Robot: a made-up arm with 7 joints.
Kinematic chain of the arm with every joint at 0, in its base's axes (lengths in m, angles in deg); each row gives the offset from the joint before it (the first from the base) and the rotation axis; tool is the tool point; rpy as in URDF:
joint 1: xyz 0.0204 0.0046 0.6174 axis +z
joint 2: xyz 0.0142 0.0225 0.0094 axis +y
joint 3: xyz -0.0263 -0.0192 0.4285 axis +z
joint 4: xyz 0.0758 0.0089 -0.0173 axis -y
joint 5: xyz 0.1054 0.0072 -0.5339 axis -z
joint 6: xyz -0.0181 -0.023 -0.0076 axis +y
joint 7: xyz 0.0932 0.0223 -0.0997 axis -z
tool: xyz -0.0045 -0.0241 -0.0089 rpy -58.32 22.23 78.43
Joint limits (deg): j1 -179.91..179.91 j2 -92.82..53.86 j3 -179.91..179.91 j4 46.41..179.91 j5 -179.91..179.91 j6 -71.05..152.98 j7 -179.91..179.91
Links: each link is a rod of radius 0.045 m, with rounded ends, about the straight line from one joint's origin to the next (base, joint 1, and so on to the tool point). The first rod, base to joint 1, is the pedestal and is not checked.
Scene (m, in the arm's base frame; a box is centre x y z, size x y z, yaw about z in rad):
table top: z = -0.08
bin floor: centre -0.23 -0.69 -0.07 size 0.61 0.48 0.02 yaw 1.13
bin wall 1: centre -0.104 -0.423 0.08 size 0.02 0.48 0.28 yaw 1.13
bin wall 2: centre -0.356 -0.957 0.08 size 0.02 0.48 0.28 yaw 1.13
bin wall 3: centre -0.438 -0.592 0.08 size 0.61 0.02 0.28 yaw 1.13
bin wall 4: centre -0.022 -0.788 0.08 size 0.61 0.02 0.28 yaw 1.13
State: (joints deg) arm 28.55 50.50 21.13 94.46 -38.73 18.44 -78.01
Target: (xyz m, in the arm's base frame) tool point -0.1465 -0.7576 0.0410
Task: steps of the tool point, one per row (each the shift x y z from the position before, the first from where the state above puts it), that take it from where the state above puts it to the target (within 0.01 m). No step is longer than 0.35 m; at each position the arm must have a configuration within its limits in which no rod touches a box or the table.
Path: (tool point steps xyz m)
1: 0.1207 -0.1275 0.1687
2: 0.0626 -0.1701 0.2052
3: -0.0145 -0.2120 0.2050
4: -0.0944 -0.2448 0.1630
5: -0.1608 -0.2597 0.0834
6: -0.1998 -0.2486 -0.0220
7: -0.2047 -0.2087 -0.1339
8: -0.1748 -0.1405 -0.2325
9: -0.1183 -0.0511 -0.2988
10: -0.0488 0.0485 -0.3208
11: 0.0188 0.1448 -0.2956

